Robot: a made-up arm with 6 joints.
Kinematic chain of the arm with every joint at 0, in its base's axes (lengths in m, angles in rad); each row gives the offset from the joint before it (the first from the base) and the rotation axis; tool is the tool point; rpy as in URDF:
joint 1: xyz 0 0 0.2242 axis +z
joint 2: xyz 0 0 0 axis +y
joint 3: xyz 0.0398 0 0.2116 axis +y
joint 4: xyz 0.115 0 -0.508 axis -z
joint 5: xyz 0 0 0 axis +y
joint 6: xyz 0.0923 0 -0.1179 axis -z
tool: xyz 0 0 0 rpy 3.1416 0 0
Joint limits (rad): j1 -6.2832..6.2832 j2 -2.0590..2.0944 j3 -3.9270..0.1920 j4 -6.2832..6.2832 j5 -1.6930..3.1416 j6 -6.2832..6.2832
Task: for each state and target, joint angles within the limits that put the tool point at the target. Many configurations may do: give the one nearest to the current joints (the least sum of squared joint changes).
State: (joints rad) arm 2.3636 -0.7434 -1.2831 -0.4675 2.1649 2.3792
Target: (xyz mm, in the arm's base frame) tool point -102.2 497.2 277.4
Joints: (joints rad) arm 1.9263 -0.2588 -1.0254 -0.5583 2.0065 2.3792
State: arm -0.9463 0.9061 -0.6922 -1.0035 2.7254 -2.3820
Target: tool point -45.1 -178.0 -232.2
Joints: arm -0.9913 1.2361 -0.9508 -1.1368 2.3317 -2.3820
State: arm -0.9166 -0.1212 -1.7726 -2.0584 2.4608 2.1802
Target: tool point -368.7 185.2 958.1
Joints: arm -0.6921 -0.7890 -2.4937 -2.3065 1.6522 2.1802
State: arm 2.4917 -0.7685 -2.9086 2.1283 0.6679 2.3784
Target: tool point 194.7 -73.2 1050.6
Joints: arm 2.5080 -0.6776 -2.5049 2.2176 0.1739 2.3784
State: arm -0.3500 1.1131 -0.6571 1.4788 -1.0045 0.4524
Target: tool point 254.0 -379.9 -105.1
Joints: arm -0.6543 0.7967 -1.0330 1.3922 -0.9891 0.4524
